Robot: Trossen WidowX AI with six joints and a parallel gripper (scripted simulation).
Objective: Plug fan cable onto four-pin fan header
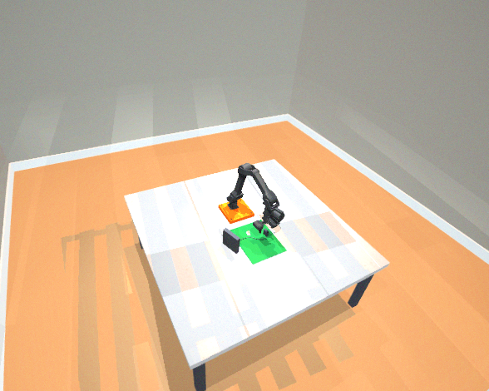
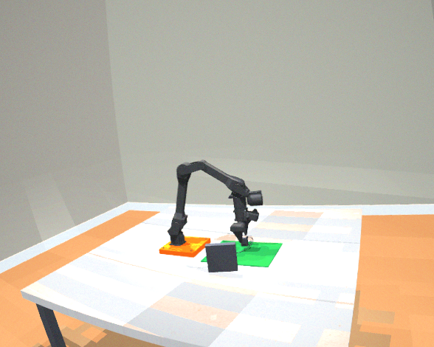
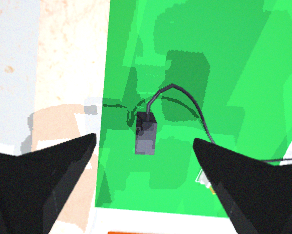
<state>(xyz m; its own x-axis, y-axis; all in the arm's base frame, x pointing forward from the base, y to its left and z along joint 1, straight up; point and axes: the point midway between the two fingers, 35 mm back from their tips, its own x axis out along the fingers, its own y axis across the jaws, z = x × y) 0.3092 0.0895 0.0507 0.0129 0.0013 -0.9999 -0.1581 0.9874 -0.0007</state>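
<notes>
The fan plug is 2 cm below my gripper tip. Round my gripper tip: green board: 2 cm ahead, 7 cm to the right, 5 cm below; pale header: 5 cm behind, 10 cm to the right, 4 cm below; dark grey fan: 1 cm ahead, 24 cm to the right, 2 cm above.
</notes>
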